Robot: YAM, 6 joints.
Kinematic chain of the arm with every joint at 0, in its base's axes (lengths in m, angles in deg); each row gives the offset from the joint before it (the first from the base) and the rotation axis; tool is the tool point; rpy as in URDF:
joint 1: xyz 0 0 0.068 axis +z
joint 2: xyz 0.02 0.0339 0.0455 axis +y
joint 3: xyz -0.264 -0.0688 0 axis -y
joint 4: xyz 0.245 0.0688 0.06 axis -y
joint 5: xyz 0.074 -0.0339 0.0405 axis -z
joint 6: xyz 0.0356 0 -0.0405 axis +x
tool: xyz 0 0 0 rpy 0 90 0
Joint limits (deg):
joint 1: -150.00..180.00
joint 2: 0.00..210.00
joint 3: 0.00..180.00
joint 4: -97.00..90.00
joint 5: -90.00..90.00
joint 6: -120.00..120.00
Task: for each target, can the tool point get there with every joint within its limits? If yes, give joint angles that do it. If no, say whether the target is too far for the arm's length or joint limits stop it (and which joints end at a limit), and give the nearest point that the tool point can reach.
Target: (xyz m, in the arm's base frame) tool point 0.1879 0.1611 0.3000
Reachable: yes | joints 45.05 80.32 72.98 -71.29 32.50 -70.83
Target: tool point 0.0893 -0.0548 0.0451
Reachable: yes | joints -12.39 115.70 17.99 -40.50 74.94 -4.63
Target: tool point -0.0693 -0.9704 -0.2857
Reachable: no: too far | nearest point -0.0425 -0.5957 -0.1283 | short by 0.407 m
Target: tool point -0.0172 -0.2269 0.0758
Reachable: yes | joints -85.84 116.62 47.17 -60.83 70.78 -64.00
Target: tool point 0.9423 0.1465 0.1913
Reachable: no: too far | nearest point 0.6360 0.0989 0.1655 | short by 0.311 m
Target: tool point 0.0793 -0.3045 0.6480
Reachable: yes | joints -71.19 108.59 149.30 10.66 40.50 -14.81
